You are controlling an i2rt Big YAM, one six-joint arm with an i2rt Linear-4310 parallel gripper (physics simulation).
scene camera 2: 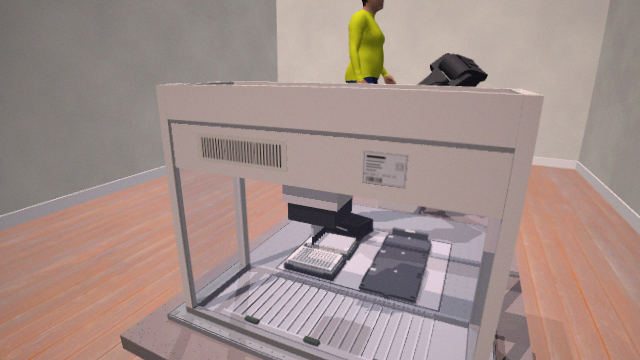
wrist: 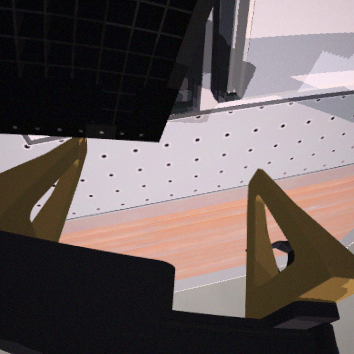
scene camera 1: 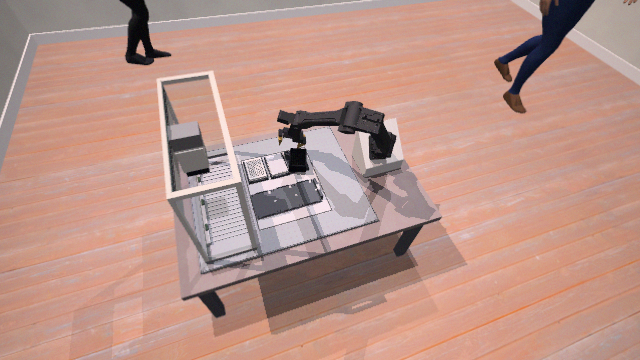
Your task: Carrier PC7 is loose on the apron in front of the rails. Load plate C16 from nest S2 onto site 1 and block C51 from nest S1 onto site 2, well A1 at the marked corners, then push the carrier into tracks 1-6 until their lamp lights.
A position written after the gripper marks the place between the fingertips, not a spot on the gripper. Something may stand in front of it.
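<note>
Gripper [wrist: 172, 158] open, holding nothing. A dark carrier [scene camera 1: 270, 202] is present; in the wrist view the carrier is out of frame.
</note>
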